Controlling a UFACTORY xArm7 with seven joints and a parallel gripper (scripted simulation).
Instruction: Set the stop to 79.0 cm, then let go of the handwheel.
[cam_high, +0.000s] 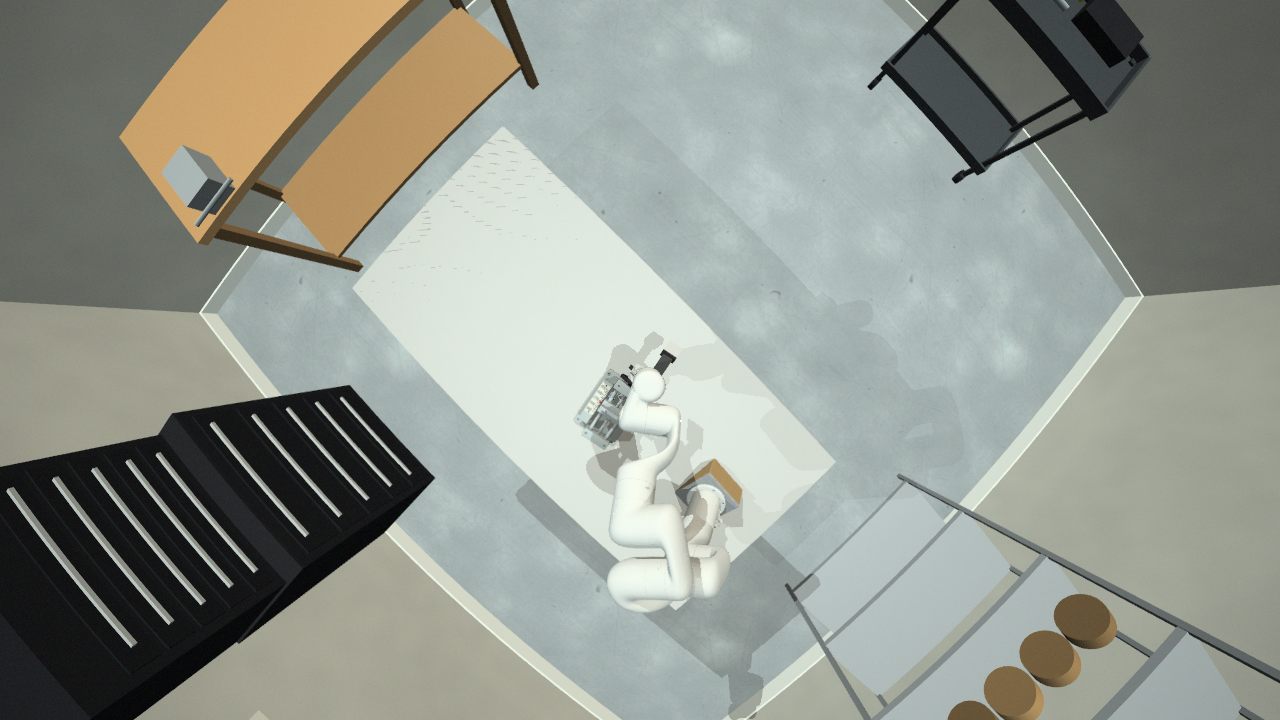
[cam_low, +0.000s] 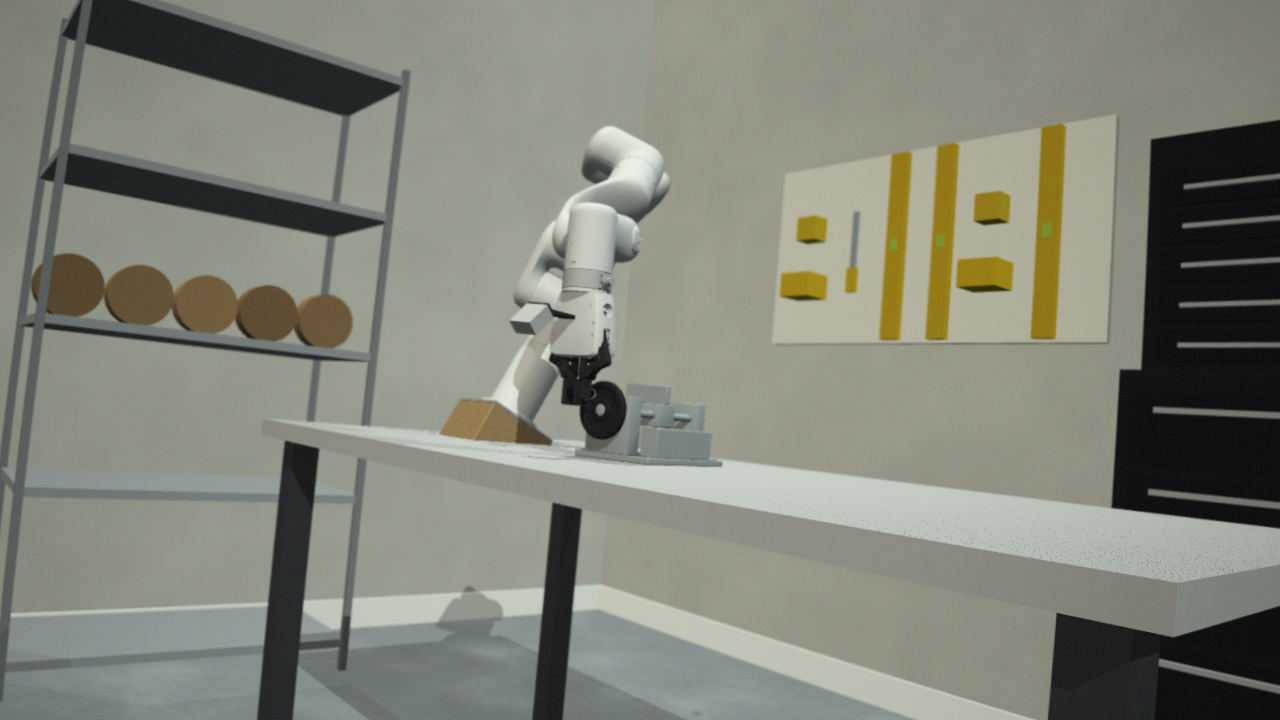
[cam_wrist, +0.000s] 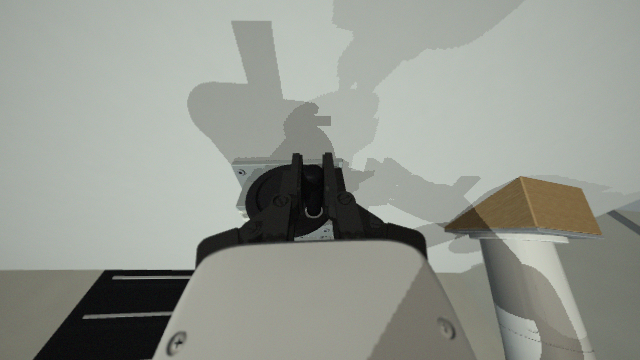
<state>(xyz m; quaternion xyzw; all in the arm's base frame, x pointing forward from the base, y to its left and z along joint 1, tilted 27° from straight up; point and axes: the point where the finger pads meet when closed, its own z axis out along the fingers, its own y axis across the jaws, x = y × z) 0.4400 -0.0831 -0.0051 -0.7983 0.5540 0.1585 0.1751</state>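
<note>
The black handwheel is 20 mm to the left of my hand and 10 mm below it.
</note>
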